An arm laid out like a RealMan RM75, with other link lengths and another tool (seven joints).
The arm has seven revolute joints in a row. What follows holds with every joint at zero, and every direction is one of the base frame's. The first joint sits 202.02 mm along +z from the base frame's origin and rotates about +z. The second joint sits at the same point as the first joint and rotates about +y. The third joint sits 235.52 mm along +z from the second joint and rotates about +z. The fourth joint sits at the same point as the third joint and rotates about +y. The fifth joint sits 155.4 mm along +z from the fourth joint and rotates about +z. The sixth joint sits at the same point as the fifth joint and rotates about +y. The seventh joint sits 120.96 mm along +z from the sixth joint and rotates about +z. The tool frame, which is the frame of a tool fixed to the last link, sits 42 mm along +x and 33 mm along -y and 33 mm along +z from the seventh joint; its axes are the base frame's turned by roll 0.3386, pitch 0 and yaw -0.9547 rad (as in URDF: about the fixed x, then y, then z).
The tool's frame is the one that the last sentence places.
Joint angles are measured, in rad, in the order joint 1, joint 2, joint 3, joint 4, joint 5, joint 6, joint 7. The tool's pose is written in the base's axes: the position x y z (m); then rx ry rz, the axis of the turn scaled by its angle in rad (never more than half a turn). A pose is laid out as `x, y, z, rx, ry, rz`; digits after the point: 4 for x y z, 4 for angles.
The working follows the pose.
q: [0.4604, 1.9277, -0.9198, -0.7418, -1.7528, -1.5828, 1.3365]
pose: 0.2631, 0.3067, -0.0041, -2.1711, -0.7600, 0.4673
Where each joint sits with the arm in this pose, in the base's axes (m; each line is computed from the numbers above, not from the rounded line before):
joint 1: 0.0000 0.0000 0.2020
joint 2: 0.0000 0.0000 0.2020
joint 3: 0.1977 0.0980 0.1197
joint 4: 0.1977 0.0980 0.1197
joint 5: 0.2767 0.2304 0.1393
joint 6: 0.2767 0.2304 0.1393
joint 7: 0.2294 0.2722 0.0361
the tool: 0.2631 0.3067 -0.0041

